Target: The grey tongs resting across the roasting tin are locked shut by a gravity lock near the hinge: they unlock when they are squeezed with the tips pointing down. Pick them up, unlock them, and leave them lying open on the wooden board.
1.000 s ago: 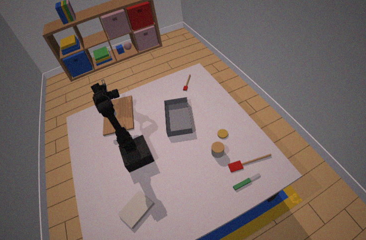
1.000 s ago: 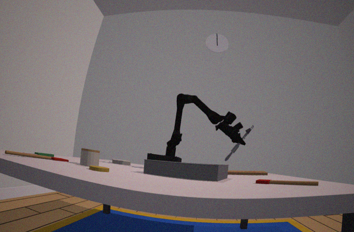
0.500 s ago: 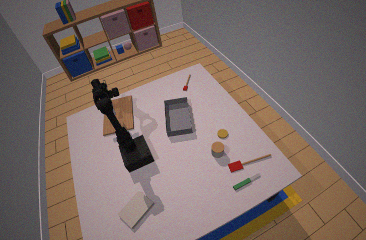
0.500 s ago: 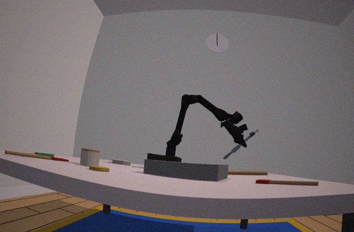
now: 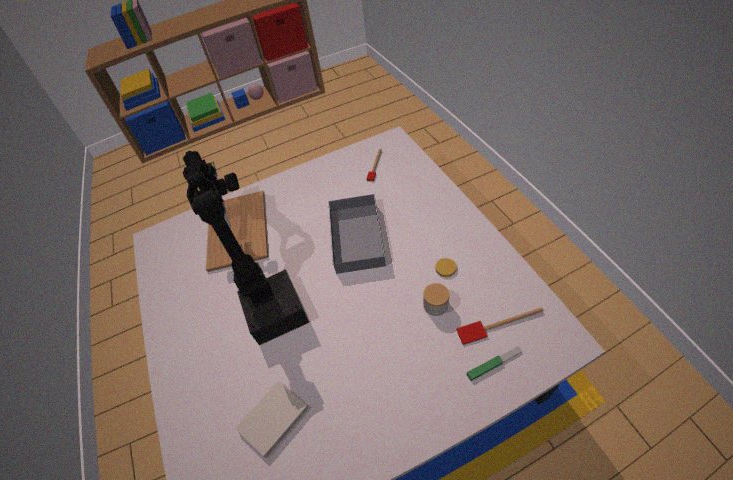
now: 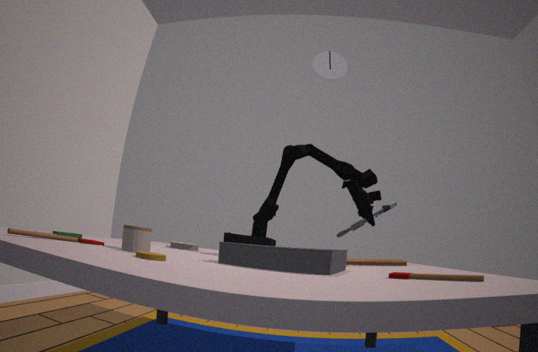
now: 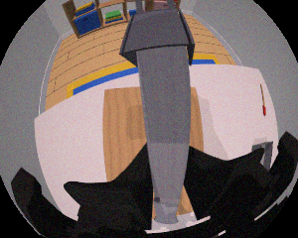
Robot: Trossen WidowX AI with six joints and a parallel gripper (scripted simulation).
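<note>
The wooden board lies 150 mm below my gripper tip and 50 mm to the right of it. The rest, counted from my gripper tip: beige block: 830 mm to the right, 140 mm below, 50 mm behind; grey roasting tin: 420 mm ahead, 310 mm to the right, 130 mm below; yellow disc: 640 mm ahead, 580 mm to the right, 150 mm below.
</note>
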